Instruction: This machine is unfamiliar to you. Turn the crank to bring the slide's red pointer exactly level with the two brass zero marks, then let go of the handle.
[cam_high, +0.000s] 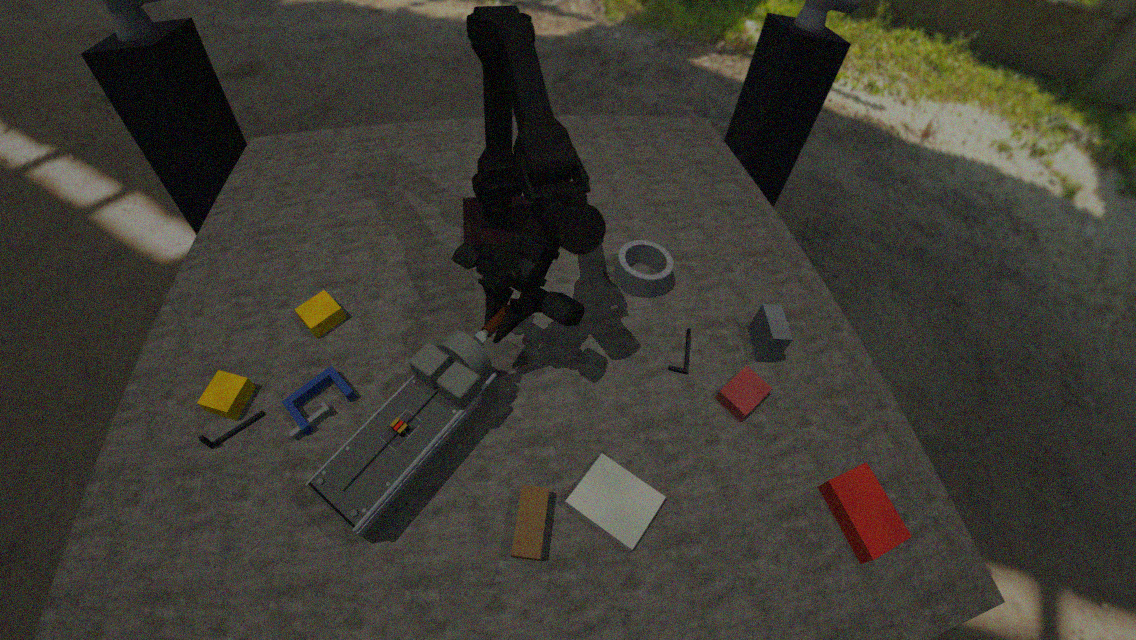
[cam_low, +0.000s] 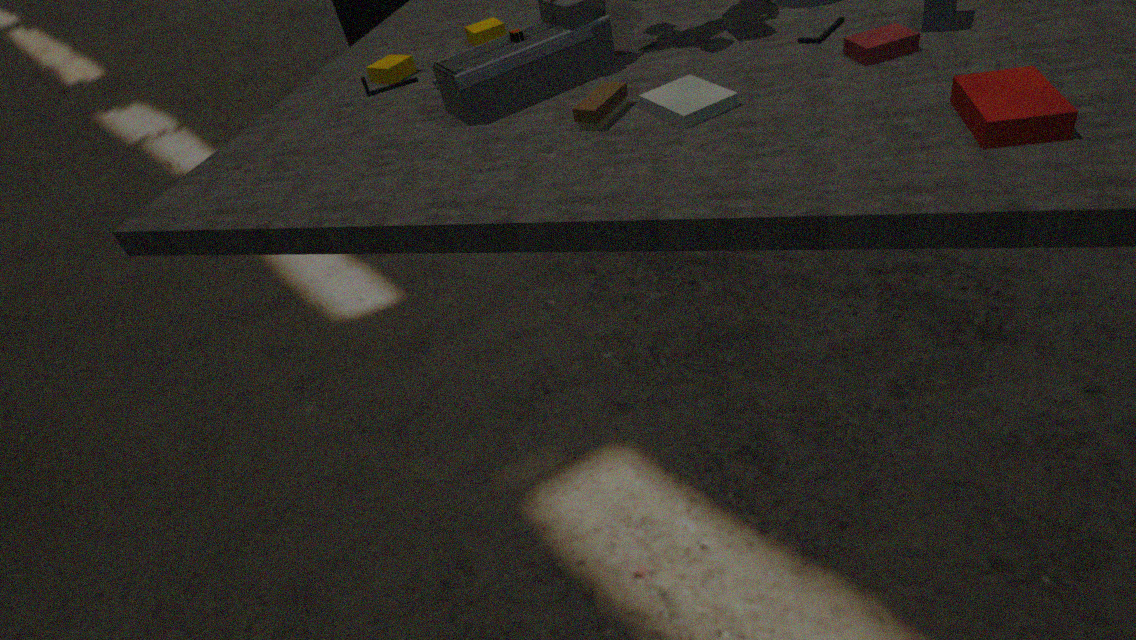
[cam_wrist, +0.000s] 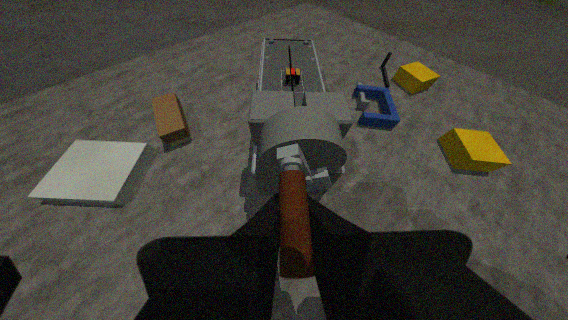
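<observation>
Right now my gripper tip is 1 cm past the brown crank handle, 1 cm to the right of it and 3 cm below it. Round my gripper tip: white plate: 21 cm ahead, 15 cm to the left, 8 cm below; red pointer: 12 cm ahead, 12 cm to the right, 1 cm below; brown block: 23 cm ahead, 4 cm to the left, 8 cm below.
</observation>
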